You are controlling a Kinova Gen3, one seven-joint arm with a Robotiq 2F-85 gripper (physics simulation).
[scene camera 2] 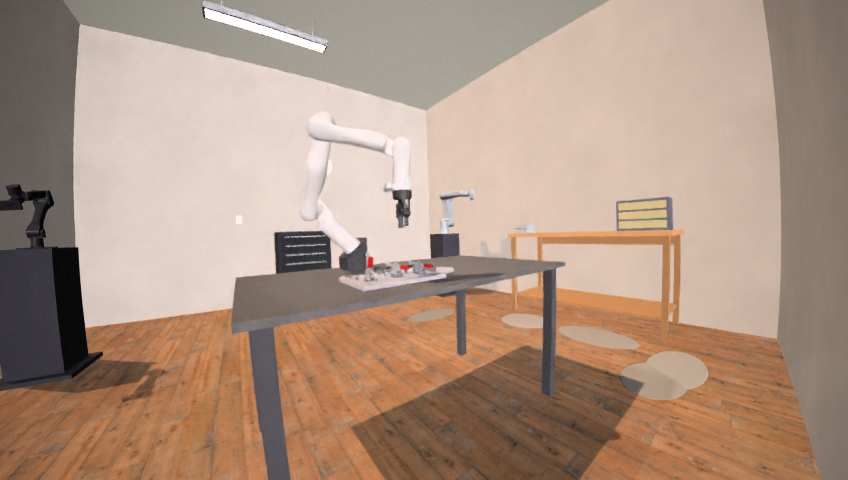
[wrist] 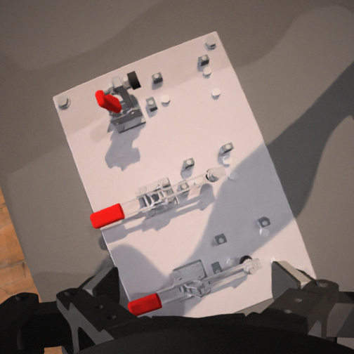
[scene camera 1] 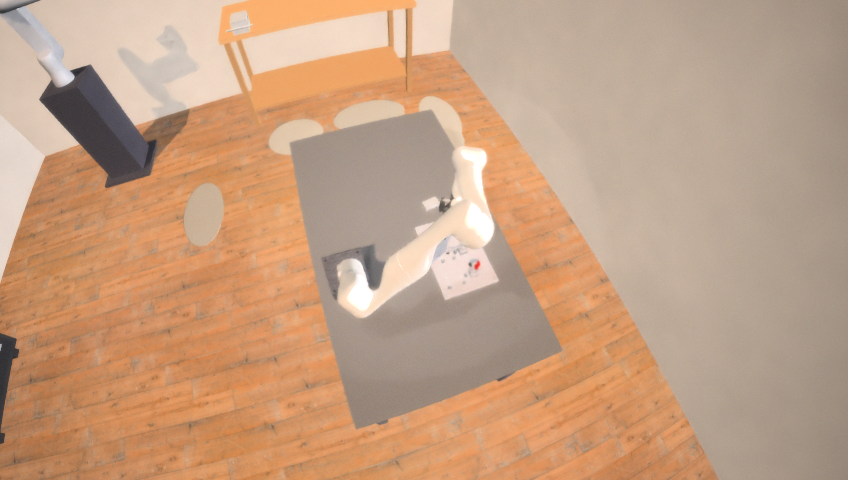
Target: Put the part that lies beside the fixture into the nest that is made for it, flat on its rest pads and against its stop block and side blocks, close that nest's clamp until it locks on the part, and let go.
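Places are measured from the arm's base along level axes (x back, y left, z down), in metres.
Where they show: gripper, fingertip midpoint: (scene camera 2: 403, 227); arm's base at its link origin: (scene camera 2: 353, 247) (scene camera 1: 350, 270).
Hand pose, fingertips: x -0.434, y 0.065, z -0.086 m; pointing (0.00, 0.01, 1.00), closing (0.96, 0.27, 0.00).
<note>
Each offset is from my fingertips to the top centre of the thing. Level surfaces: height alone.
The part, a flat pale block @[dx +0.027, dy +0.221, dz +0.182 m] (scene camera 1: 431, 203) (scene camera 2: 443, 269), lies on the table beside one end of the fixture. The fixture is a white plate @[dx +0.006, dy -0.052, dz +0.187 m] (scene camera 1: 458, 288) (scene camera 2: 386, 284) (wrist: 165, 135) with small grey blocks and round pads. It bears three clamps: one (wrist: 125, 105) with its red handle standing up, a middle one (wrist: 157, 196) and a near one (wrist: 195, 287), both with red handles pointing outward. How far their arms are raised is unclear. My gripper (scene camera 1: 445, 205) (scene camera 2: 403, 226) (wrist: 194, 281) is open and empty, high above the table near the fixture's part-side end.
The grey table @[dz +0.202 m] (scene camera 1: 363, 178) (scene camera 2: 285, 297) carries the arm's dark base (scene camera 1: 333, 279) (scene camera 2: 352, 261). The raised red handle @[dx -0.038, dy -0.159, dz +0.106 m] (scene camera 1: 476, 265) (scene camera 2: 370, 262) shows at the fixture's far end from the part. An orange bench (scene camera 1: 327, 77) (scene camera 2: 595, 236) stands apart from the table.
</note>
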